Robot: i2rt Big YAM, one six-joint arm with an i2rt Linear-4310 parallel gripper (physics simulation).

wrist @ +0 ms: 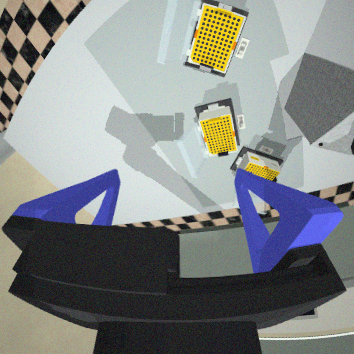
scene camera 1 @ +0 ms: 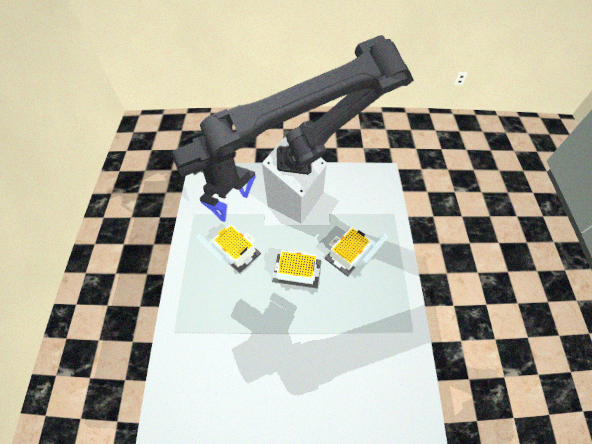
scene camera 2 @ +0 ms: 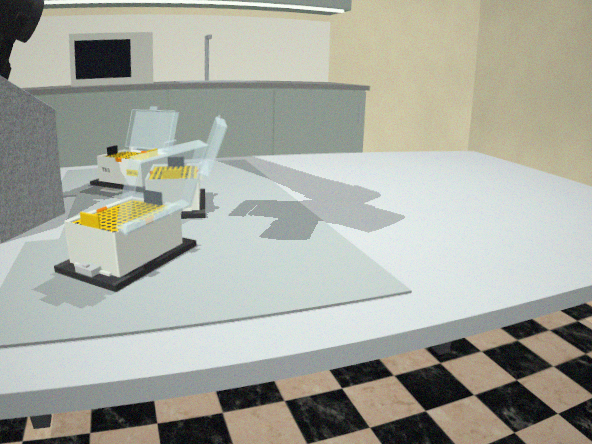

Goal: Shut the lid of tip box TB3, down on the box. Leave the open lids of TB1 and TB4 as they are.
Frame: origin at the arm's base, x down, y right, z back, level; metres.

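Seen in the pictures: gripper, fingertip midpoint: (wrist: 176, 174) (scene camera 1: 234, 208); arm's base, origin of the base link: (scene camera 1: 293, 161).
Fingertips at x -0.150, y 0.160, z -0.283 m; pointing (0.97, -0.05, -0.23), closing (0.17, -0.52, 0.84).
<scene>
Pixels of each thing's middle, then the offset from my fingertips to it. Level surfaces: height alone.
- left box, body centre: (scene camera 2: 123, 209) (wrist: 214, 39) (scene camera 1: 232, 241) dx +0.304, dy +0.058, dz +0.065 m
- middle box, body centre: (scene camera 2: 174, 168) (wrist: 218, 137) (scene camera 1: 297, 263) dx +0.304, dy -0.160, dz -0.026 m
- right box, body centre: (scene camera 2: 131, 152) (scene camera 1: 351, 244) (wrist: 258, 176) dx +0.304, dy -0.350, dz +0.038 m
- pale mat, its level: dx +0.368 m
- white table, its level: dx +0.371 m
Three white tip boxes with yellow racks have clear lids standing open. The left box (scene camera 1: 232, 243) (wrist: 216, 40) has its lid (scene camera 1: 212, 247) (scene camera 2: 175, 149) (wrist: 172, 32) on the outer side. The middle box (scene camera 1: 297, 266) (wrist: 218, 134) has its lid (scene camera 2: 215, 145) (wrist: 192, 154) raised. The right box (scene camera 1: 351, 245) (scene camera 2: 112, 172) (wrist: 261, 167) has its lid (scene camera 1: 375, 248) (scene camera 2: 152, 127) up. The labels are too small to tell surely which is TB1, TB3 or TB4. My gripper (scene camera 1: 234, 207) (wrist: 176, 174) is open and empty, raised near the left box's base side. It does not show in scene camera 2.
The boxes stand on a pale mat (scene camera 1: 192, 317) (scene camera 2: 350, 280) on the white table (scene camera 1: 280, 420) (scene camera 2: 475, 215). The arm's grey pedestal (scene camera 1: 285, 195) (scene camera 2: 30, 165) (wrist: 320, 95) stands behind them. The arm's shadow falls across the mat and table.
</scene>
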